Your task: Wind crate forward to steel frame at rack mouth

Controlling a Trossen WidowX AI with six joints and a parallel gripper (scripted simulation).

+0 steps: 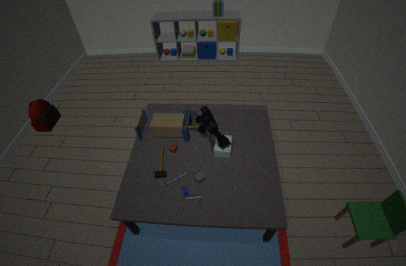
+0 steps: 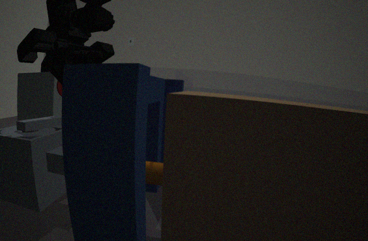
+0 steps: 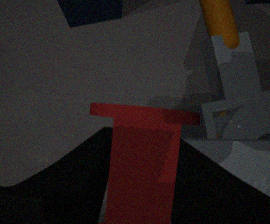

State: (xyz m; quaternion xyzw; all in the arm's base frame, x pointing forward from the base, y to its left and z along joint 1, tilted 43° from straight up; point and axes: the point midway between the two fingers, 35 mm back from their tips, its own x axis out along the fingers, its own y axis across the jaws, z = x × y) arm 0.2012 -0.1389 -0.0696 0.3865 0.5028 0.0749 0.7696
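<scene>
Now: the grey winch handle 20 mm behind my gripper tip, 30 mm to the right of it and 30 mm below it. From my gripper tip the other things lie so: red knob 10 mm behind; then grey winch 50 mm behind, 100 mm to the right, 100 mm below; then blue steel frame 130 mm ahead, 90 mm to the right, 30 mm below.
</scene>
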